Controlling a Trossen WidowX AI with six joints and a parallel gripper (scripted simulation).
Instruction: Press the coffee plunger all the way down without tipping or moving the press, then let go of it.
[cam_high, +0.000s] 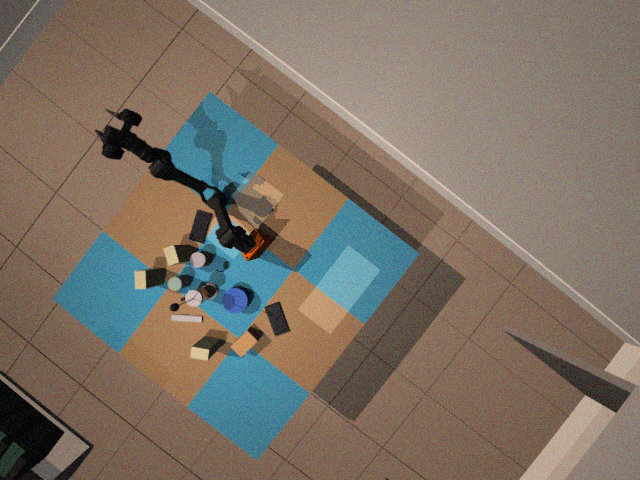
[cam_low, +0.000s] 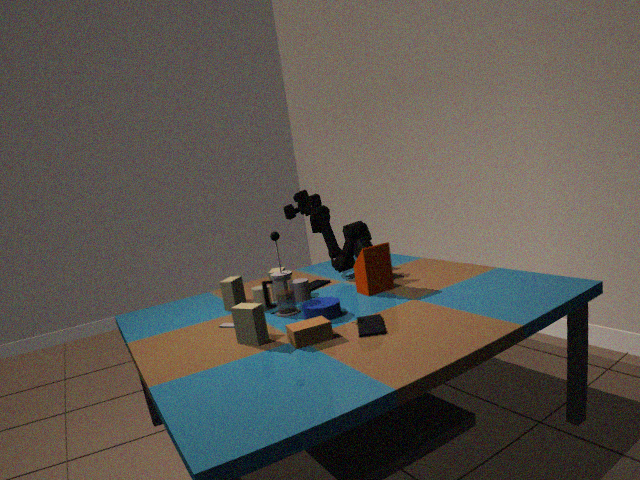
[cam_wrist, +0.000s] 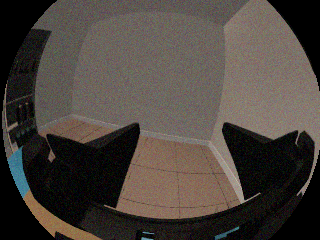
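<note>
Right now the coffee press is 310 mm ahead of my gripper tip, 640 mm to the left of it and 180 mm below it. Round my gripper tip: grey cup (200 mm ahead, 520 mm to the left, 280 mm below); blue round dish (210 mm ahead, 780 mm to the left, 290 mm below); flat white strip (460 mm ahead, 670 mm to the left, 310 mm below).
</note>
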